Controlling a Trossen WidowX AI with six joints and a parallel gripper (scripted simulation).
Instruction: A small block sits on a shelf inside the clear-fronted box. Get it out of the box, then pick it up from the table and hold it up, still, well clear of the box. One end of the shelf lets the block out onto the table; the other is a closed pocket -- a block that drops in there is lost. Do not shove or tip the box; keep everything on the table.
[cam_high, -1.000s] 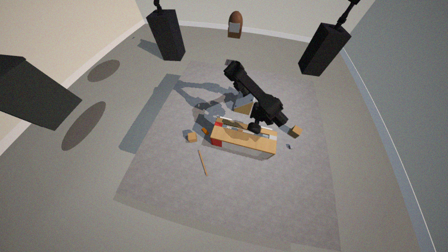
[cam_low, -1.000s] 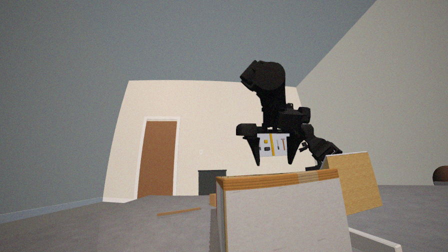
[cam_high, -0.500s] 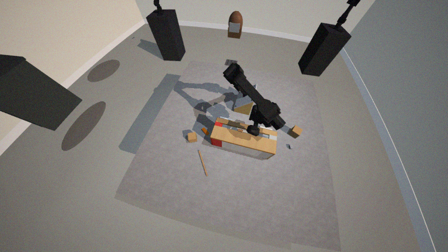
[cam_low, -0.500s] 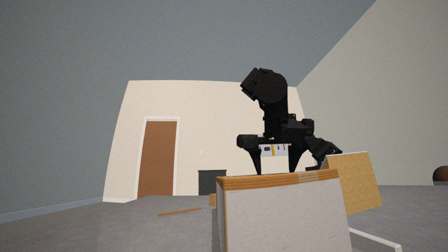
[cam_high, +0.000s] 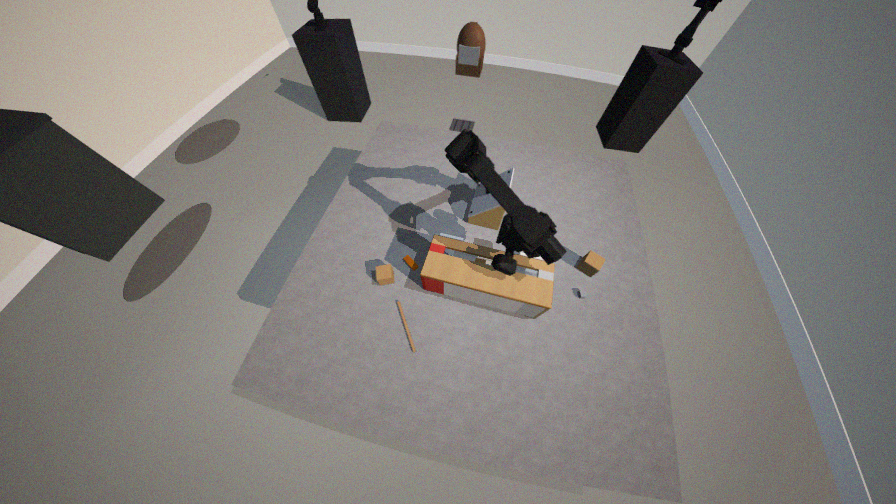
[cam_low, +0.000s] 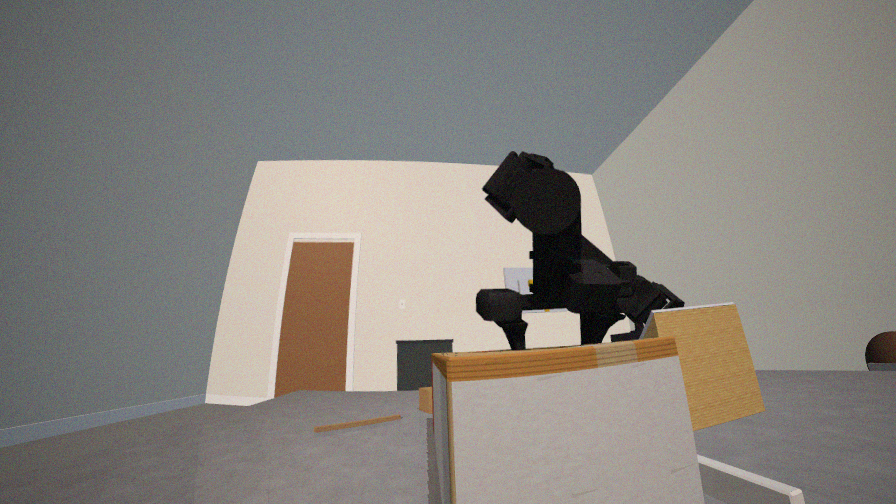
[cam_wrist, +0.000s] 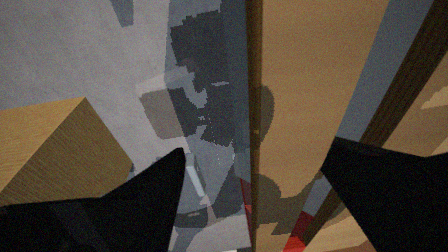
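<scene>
Now: the box 3 cm ahead of my gripper tip, 2 cm to the right of it and 4 cm below it. Round my gripper tip: grey piece 7 cm ahead, 32 cm to the left, 9 cm below; then orange block 2 cm ahead, 28 cm to the right, 9 cm below; then thin wooden stick 24 cm ahead, 26 cm to the right, 10 cm below.
</scene>
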